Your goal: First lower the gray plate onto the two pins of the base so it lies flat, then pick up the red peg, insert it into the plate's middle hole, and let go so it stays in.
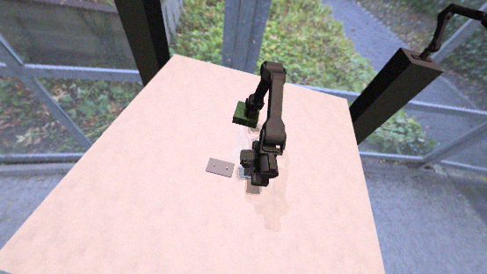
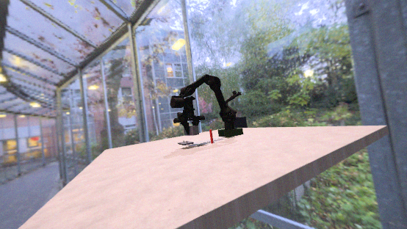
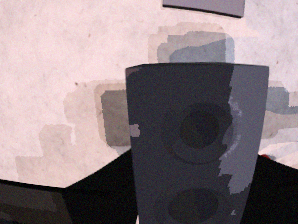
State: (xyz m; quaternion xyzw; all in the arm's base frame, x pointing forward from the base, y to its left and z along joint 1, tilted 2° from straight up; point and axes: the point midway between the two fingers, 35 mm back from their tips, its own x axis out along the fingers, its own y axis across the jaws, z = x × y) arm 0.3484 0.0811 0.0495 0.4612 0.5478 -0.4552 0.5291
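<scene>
Right now my gripper tip is 11 cm past the red peg, 4 cm to the right of it and 3 cm above it. Round my gripper tip: gray plate 3 cm above.
</scene>
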